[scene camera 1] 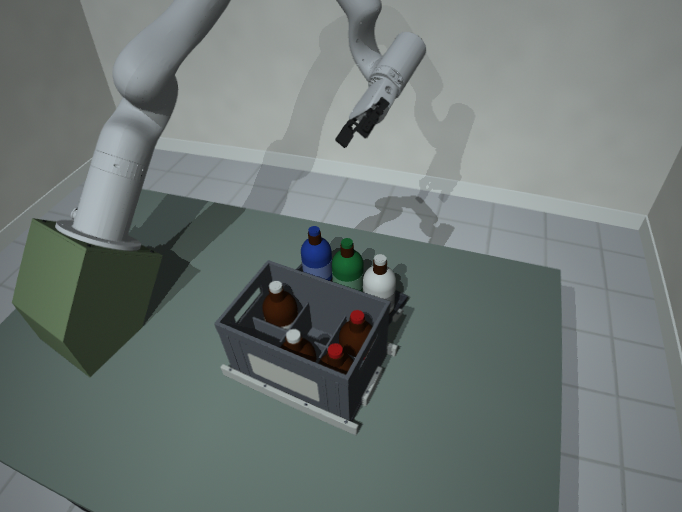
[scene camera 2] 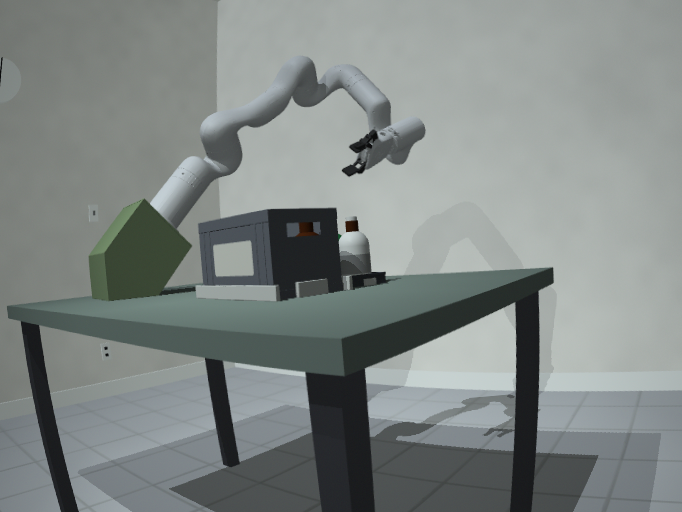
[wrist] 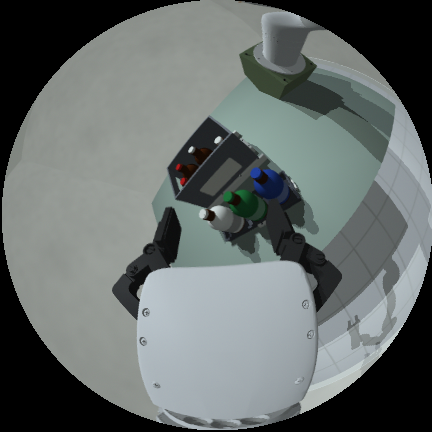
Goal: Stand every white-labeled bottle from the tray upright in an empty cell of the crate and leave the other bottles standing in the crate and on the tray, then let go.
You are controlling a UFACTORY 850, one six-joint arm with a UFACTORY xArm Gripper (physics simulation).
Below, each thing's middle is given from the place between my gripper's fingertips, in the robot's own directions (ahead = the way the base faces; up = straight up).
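Counting from my hand, I find the green bottle (scene camera 1: 347, 264) 150 mm to the right, 30 mm ahead and 250 mm below. The blue bottle (scene camera 1: 316, 255) is 60 mm behind my hand and 130 mm to the right of it, and it is 250 mm below it. As for the crate rail (scene camera 1: 240, 377), it is 20 mm behind my hand, 470 mm to the right of it and 310 mm below it.
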